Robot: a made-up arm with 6 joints.
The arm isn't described. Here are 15 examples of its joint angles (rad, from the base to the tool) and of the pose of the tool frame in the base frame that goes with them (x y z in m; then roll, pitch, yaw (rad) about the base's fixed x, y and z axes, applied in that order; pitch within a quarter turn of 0, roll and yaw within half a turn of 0).
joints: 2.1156 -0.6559 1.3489 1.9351 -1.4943 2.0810
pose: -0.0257 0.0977 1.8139 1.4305 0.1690 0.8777
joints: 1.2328 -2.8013 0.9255 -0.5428 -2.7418 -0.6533
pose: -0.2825 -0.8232 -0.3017 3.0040 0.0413 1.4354
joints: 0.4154 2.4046 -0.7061 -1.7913 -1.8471 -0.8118
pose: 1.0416 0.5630 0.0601 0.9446 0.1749 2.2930
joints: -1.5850 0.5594 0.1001 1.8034 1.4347 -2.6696
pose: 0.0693 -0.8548 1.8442 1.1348 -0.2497 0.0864
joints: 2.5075 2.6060 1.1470 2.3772 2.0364 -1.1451
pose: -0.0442 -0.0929 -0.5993 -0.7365 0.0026 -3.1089
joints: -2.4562 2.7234 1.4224 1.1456 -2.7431 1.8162
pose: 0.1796 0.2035 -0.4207 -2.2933 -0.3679 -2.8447
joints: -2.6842 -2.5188 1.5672 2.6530 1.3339 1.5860
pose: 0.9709 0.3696 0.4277 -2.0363 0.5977 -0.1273
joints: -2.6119 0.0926 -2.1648 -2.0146 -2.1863 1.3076
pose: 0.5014 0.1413 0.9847 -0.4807 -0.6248 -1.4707
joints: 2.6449 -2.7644 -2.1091 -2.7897 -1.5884 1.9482
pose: -0.4686 0.1563 0.0708 3.1184 1.1924 -2.4363
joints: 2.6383 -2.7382 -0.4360 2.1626 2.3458 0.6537
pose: 0.2062 -0.2086 -0.6757 0.6151 -0.7928 -2.6387
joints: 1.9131 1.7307 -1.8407 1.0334 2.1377 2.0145
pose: -0.2534 0.5959 1.1603 -1.2352 0.5079 2.8911
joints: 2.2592 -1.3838 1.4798 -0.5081 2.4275 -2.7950
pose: 0.3907 -0.5015 1.4754 0.2675 0.9391 1.6892
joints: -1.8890 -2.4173 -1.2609 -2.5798 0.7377 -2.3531
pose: 0.0246 0.0128 -0.5218 -2.0587 0.3523 -2.2807
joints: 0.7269 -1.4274 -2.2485 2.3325 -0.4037 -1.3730
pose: -0.2459 -0.2151 0.0815 -2.9841 1.1931 -0.1531
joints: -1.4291 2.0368 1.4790 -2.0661 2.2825 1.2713
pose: 0.1003 -0.4792 -0.3444 0.8968 -0.4965 -2.2890
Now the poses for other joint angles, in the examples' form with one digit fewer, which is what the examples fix.
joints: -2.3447 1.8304 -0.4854 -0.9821 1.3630 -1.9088
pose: -1.026 -1.023 0.615 0.049 0.504 2.745
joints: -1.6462 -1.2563 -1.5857 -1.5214 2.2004 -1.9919
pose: 0.038 0.817 0.210 -2.360 -0.612 -3.051
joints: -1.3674 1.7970 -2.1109 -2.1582 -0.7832 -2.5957
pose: 0.168 -0.459 1.196 -3.033 -0.919 -0.052
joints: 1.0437 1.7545 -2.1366 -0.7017 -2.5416 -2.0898
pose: 0.170 0.364 1.083 -2.784 1.185 2.863
